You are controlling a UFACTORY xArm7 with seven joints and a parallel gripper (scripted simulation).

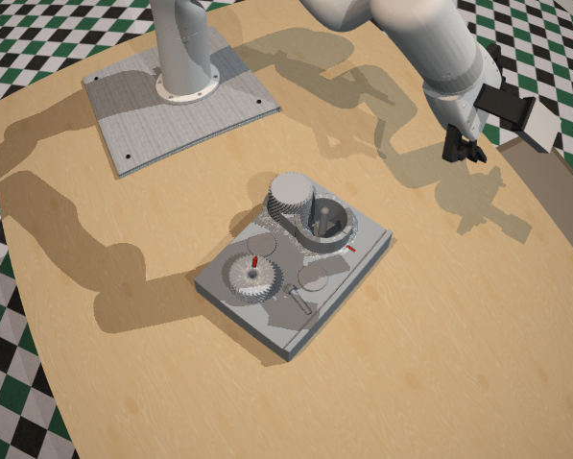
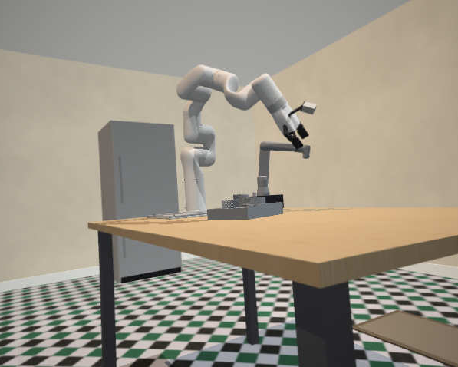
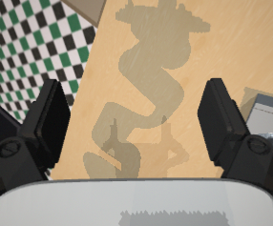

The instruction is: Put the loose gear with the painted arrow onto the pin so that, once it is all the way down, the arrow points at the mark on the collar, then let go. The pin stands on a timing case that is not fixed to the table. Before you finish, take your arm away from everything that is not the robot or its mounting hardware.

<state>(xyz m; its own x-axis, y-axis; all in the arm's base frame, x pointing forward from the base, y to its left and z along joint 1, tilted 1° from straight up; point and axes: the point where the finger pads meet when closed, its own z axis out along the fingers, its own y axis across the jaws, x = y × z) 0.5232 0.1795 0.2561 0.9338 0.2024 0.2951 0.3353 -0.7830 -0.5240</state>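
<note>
Right now the gear is 8 cm behind my hand, 30 cm to the right of it and 22 cm below it. From my hand the other things lie so: bolt (3 cm behind, 26 cm to the right, 23 cm below).
</note>
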